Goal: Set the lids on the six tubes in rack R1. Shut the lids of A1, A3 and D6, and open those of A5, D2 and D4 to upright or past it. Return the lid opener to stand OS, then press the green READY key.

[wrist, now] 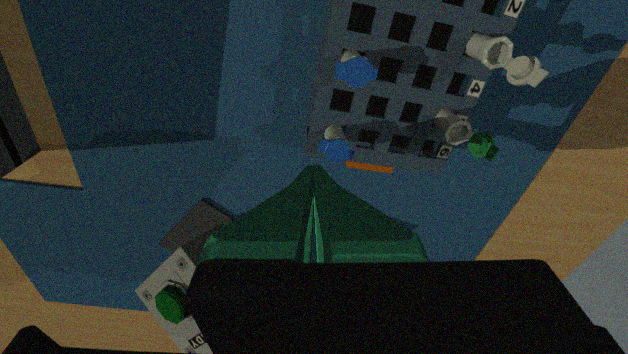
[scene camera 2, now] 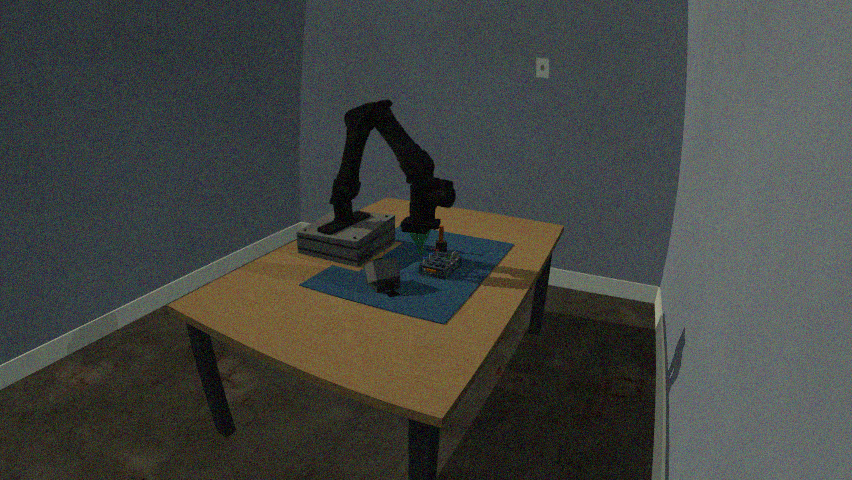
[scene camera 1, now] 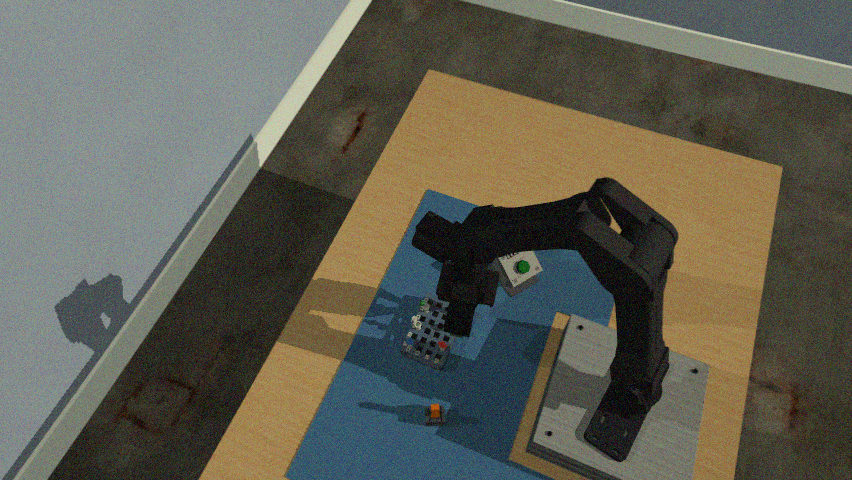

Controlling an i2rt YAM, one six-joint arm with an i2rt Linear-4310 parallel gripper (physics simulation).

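Note:
My gripper (scene camera 2: 420, 248) (wrist: 313, 176) is shut and empty above the mat beside the row-6 end of rack R1 (scene camera 2: 424, 273) (wrist: 322, 117); its fingers are hidden in scene camera 1. In the wrist view, A3's white lid (wrist: 521, 70) and A5's green lid (wrist: 482, 145) hang open outward, their mouths uncovered. D4's blue lid (wrist: 356, 71) and D6's blue lid (wrist: 335, 150) cover their mouths from this angle. D2's red lid (scene camera 1: 442, 344) and a blue lid (scene camera 1: 409, 342) at A1 are too small to judge. The orange lid opener (scene camera 1: 435, 410) (scene camera 2: 441, 236) stands upright at OS. The green READY key (scene camera 1: 522, 266) (wrist: 171, 304) is on its box.
The tilted key box (scene camera 1: 513, 276) (scene camera 2: 381, 274) (wrist: 189, 331) stands beside my gripper on the blue mat (scene camera 1: 363, 441) (scene camera 2: 417, 307). The arm's grey base plate (scene camera 1: 673, 405) (scene camera 2: 372, 229) is on the opposite side from the rack. An orange strip (wrist: 370, 167) marks the rack's row-6 end.

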